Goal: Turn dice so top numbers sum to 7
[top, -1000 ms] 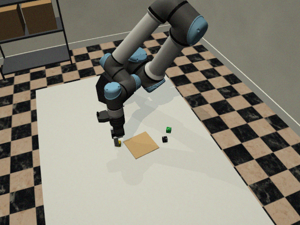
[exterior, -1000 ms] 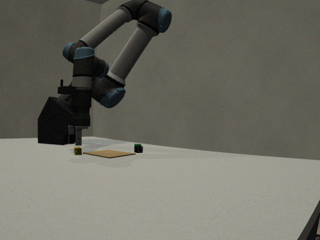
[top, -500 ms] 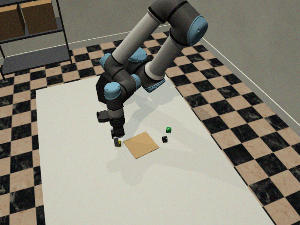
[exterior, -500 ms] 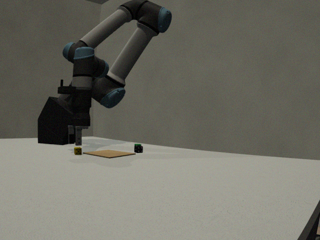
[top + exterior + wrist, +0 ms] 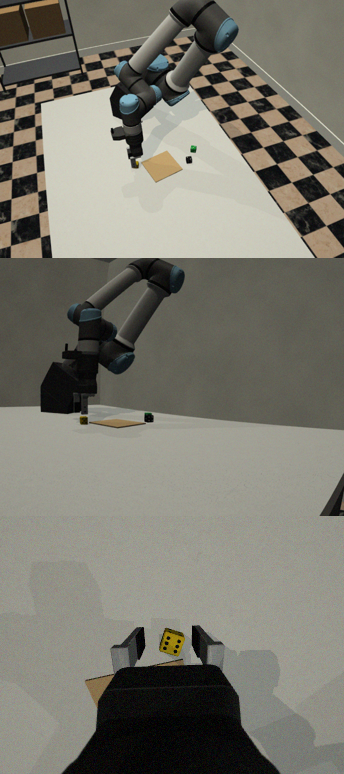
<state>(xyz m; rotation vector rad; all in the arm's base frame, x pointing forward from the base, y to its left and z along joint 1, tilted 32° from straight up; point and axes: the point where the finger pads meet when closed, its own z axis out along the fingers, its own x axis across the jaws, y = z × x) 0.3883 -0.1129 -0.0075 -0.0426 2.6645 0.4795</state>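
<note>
Now: hand 10 mm past the yellow die, 10 mm to the right of it and 40 mm above it. The rest, counted from my hand: black die (30 mm ahead, 260 mm to the left, 40 mm below); tan mat (20 mm ahead, 130 mm to the left, 50 mm below); green die (30 mm behind, 300 mm to the left, 40 mm below).
</note>
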